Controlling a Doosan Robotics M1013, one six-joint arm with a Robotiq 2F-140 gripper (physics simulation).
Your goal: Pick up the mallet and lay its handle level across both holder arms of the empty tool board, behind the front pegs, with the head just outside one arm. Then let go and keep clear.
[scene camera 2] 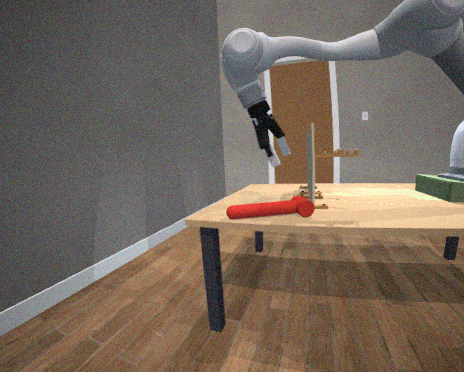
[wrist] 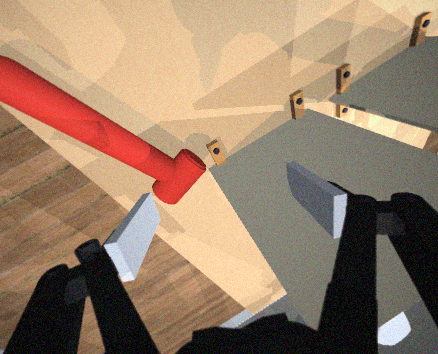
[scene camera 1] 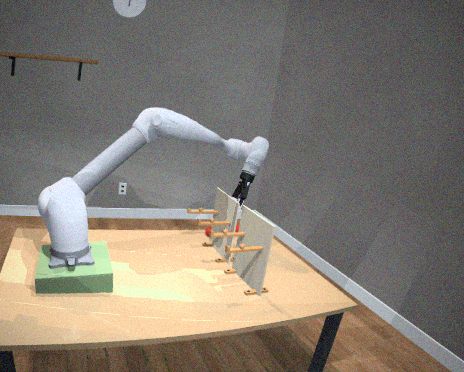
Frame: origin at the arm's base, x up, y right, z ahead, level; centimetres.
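Where they show: gripper, fingertip midpoint: (scene camera 2: 282, 159) (wrist: 221, 191); arm's base at its link origin: (scene camera 1: 71, 256).
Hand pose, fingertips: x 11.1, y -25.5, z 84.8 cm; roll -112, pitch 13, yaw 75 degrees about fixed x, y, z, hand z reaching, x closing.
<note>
Each offset is from my fingertips to the centre of the thing. Level surfaces: height alone.
The red mallet @[dy -8.9, dx -15.8, dz +4.0 cm] (scene camera 1: 208, 231) (scene camera 2: 265, 208) (wrist: 120, 142) lies on its side on the table, its head near a foot of the far tool board @[dy +12.5, dx -3.0, dz -16.7 cm] (scene camera 1: 219, 215) (wrist: 260, 200) and its handle on the side away from the robot base. A second tool board @[dy +42.5, dx -2.5, dz -17.3 cm] (scene camera 1: 256, 250) (wrist: 402, 75) stands nearer scene camera 1. Each upright board has two wooden holder arms with pegs towards the base; no tool shows on them. My gripper (scene camera 1: 239, 201) (scene camera 2: 279, 154) (wrist: 221, 191) is open and empty, tilted, above the mallet on the boards' far side. Boards partly hide the mallet in scene camera 1.
The board feet (scene camera 1: 250, 291) (wrist: 216, 152) stand on the wooden table @[dx -18.3 cm] (scene camera 1: 150, 320) (scene camera 2: 390, 215). The table edge runs close to the mallet in the wrist view. The robot base stands on a green block (scene camera 1: 75, 280) (scene camera 2: 440, 187). A narrow gap separates the boards.
</note>
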